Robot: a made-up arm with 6 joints. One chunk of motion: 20 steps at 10 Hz.
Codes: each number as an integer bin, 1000 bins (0 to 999) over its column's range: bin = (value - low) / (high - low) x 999, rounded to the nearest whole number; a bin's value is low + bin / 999 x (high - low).
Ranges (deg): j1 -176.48..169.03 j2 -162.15..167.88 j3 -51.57..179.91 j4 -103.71..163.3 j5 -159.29..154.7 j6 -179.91..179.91
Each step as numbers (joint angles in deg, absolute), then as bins.
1 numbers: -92.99 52.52 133.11 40.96 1.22 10.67
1 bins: 241 650 797 541 511 529
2 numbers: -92.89 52.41 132.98 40.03 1.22 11.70
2 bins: 242 649 796 538 511 532
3 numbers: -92.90 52.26 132.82 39.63 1.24 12.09
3 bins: 242 649 796 536 511 533
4 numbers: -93.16 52.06 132.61 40.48 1.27 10.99
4 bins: 241 648 795 539 511 530
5 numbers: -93.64 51.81 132.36 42.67 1.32 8.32
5 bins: 240 648 794 548 511 523
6 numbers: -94.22 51.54 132.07 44.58 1.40 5.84
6 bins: 238 647 793 555 511 516
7 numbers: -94.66 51.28 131.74 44.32 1.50 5.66
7 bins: 237 646 791 554 512 515
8 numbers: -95.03 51.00 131.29 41.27 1.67 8.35
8 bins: 236 645 789 542 512 523
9 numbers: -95.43 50.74 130.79 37.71 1.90 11.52
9 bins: 234 644 787 529 513 531
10 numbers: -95.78 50.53 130.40 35.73 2.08 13.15
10 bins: 233 644 785 522 513 536
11 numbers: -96.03 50.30 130.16 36.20 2.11 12.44
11 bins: 233 643 784 523 514 534
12 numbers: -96.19 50.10 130.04 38.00 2.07 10.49
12 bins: 232 642 784 530 513 529
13 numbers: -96.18 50.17 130.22 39.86 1.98 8.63
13 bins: 232 643 785 537 513 523
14 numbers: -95.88 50.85 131.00 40.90 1.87 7.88
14 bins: 233 645 788 541 513 521
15 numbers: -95.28 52.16 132.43 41.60 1.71 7.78
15 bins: 235 649 794 544 512 521
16 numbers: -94.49 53.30 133.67 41.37 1.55 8.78
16 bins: 237 652 799 543 512 524
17 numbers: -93.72 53.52 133.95 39.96 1.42 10.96
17 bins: 239 653 801 538 511 530
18 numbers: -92.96 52.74 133.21 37.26 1.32 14.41
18 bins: 241 650 797 527 511 540
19 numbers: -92.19 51.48 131.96 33.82 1.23 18.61
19 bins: 244 647 792 515 511 551
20 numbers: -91.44 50.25 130.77 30.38 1.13 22.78
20 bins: 246 643 787 502 510 563
